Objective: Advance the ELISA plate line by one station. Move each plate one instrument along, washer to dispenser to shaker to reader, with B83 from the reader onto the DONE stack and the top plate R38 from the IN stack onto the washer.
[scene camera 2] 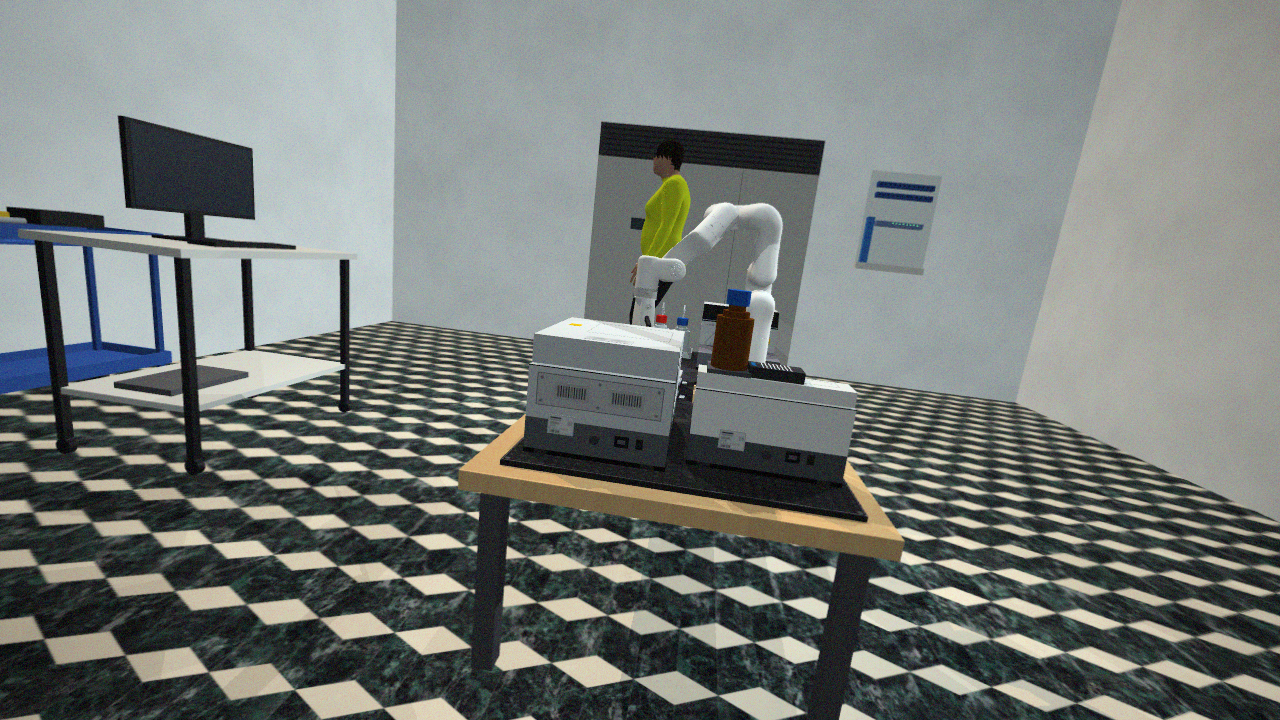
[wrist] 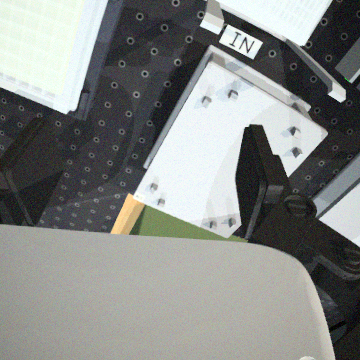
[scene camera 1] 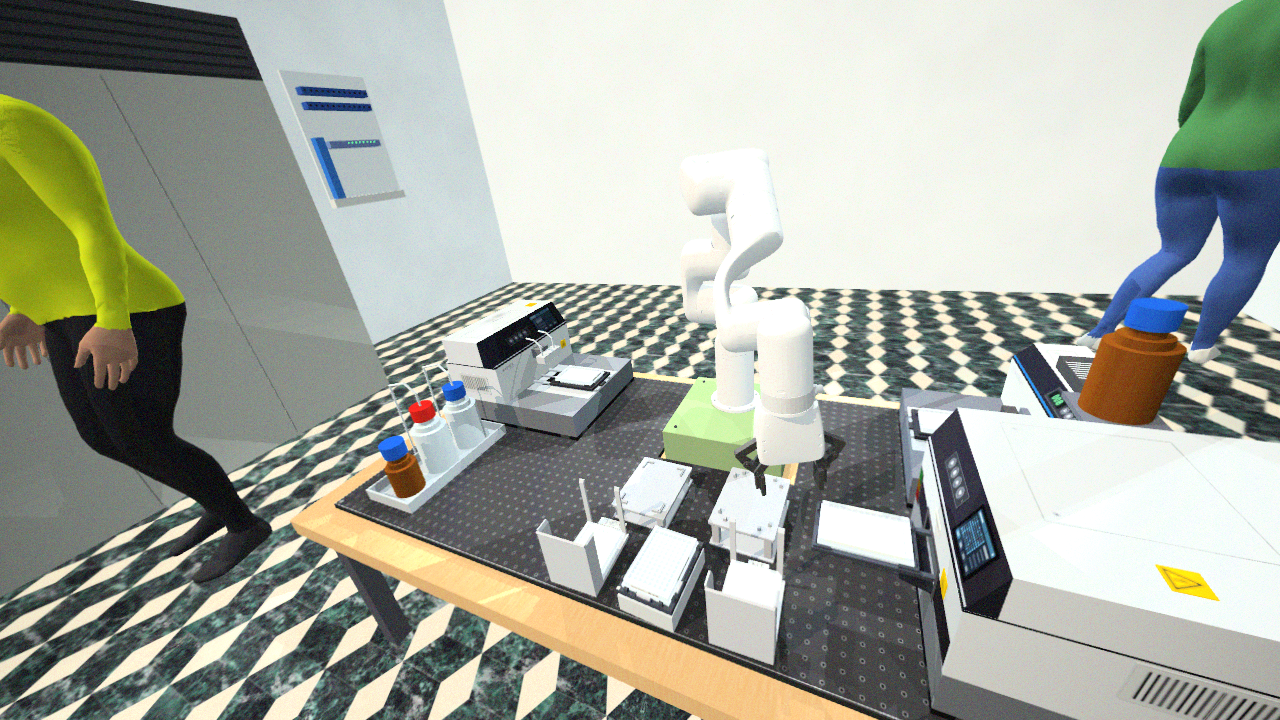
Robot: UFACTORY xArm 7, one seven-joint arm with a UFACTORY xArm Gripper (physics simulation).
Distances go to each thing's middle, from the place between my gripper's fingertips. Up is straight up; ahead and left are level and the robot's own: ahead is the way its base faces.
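Scene:
From my hand: IN rack (scene camera 1: 749, 628), 10 cm below, 12 cm ahead, 4 cm to the right; brown bottle (scene camera 1: 1133, 368), 15 cm above, 27 cm behind, 46 cm to the left; IN label (wrist: 232, 37), 17 cm below, 3 cm ahead, 4 cm to the right.

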